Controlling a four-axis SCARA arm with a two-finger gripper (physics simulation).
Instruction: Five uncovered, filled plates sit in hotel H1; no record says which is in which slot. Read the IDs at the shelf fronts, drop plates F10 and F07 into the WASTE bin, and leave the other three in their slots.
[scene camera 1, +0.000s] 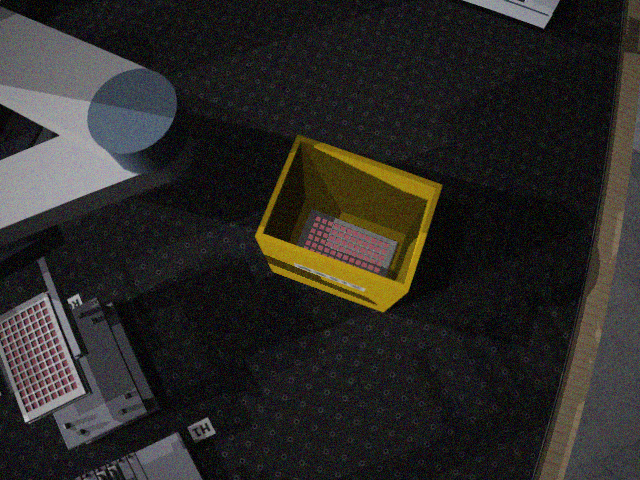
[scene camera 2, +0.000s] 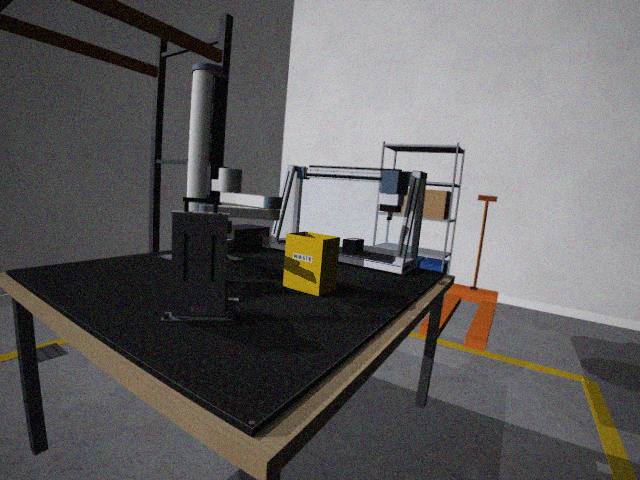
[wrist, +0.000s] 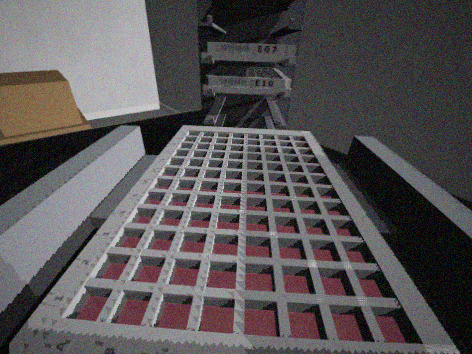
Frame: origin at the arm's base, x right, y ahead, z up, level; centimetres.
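Seen in the pictures: gripper, fingertip midpoint: (scene camera 1: 41, 376) (wrist: 244, 150).
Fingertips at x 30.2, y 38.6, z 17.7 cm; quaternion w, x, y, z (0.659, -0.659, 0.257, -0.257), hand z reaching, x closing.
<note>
Pixels of each thing's top centre, then the offset from my fingertips to it. "*": a spot on its surface instead.
- filled plate with pink wells, top centre: (wrist: 244, 180) (scene camera 1: 34, 356) dx -1.6, dy -1.8, dz -0.2 cm
- E07 at its top centre: (wrist: 248, 43) dx +12.6, dy +13.5, dz +4.6 cm
- E10 at its top centre: (wrist: 247, 71) dx +12.6, dy +13.5, dz +1.8 cm
- yellow WASTE bin at its top centre: (scene camera 1: 350, 209) (scene camera 2: 313, 235) dx -27.6, dy +26.0, dz +3.6 cm
- pink-welled plate at its top centre: (scene camera 1: 343, 252) dx -27.2, dy +26.2, dz -14.4 cm
- grey station at its top centre: (scene camera 1: 77, 373) dx -0.2, dy -0.2, dz -9.4 cm
- partly hidden label at a spot on its surface: (scene camera 1: 74, 301) * dx -8.1, dy -7.9, dz -16.4 cm
- H1 label at a spot on its surface: (scene camera 1: 201, 429) * dx +1.5, dy +16.1, dz -16.4 cm
My gripper (scene camera 1: 43, 369) (wrist: 244, 150) is shut on a filled plate with pink wells (scene camera 1: 36, 346) (wrist: 240, 225), level at the left of scene camera 1; its ID does not show. In the wrist view, plate fronts beyond it appear to read E07 (wrist: 250, 51) and E10 (wrist: 247, 85), one above the other in the hotel. Hotel H1 (scene camera 1: 168, 457) (scene camera 2: 199, 253) is at the bottom edge of scene camera 1, partly out of frame. The yellow WASTE bin (scene camera 1: 395, 294) (scene camera 2: 328, 266) stands upright; another pink-welled plate (scene camera 1: 356, 245) lies on its floor.
A grey station (scene camera 1: 111, 356) stands beside the held plate, with a partly hidden label (scene camera 1: 74, 301). An H1 label (scene camera 1: 201, 429) lies by the hotel. The arm (scene camera 1: 51, 191) (scene camera 2: 248, 199) reaches in from the left. A gantry frame (scene camera 2: 343, 173) stands behind the bin.
</note>
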